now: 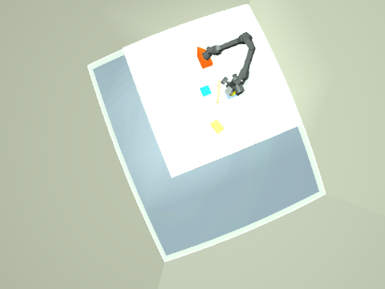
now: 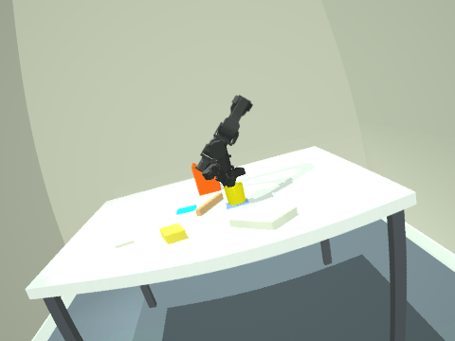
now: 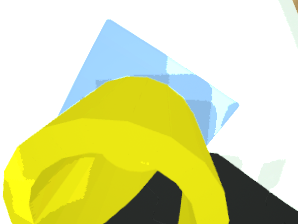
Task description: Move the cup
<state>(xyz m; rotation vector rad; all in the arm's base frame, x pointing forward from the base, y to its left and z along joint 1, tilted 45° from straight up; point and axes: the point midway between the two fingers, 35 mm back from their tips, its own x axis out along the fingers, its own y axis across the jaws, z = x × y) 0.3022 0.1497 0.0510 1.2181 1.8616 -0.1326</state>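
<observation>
The light blue pad is 40 mm below my gripper tip, 20 mm to the left of it and 20 mm ahead of it. Round my gripper tip: blue marble: 20 mm to the left, 20 mm below, 10 mm ahead; green marble: 30 mm ahead, 20 mm below, 10 mm to the left; yellow cup: 20 mm to the left, 20 mm ahead.
</observation>
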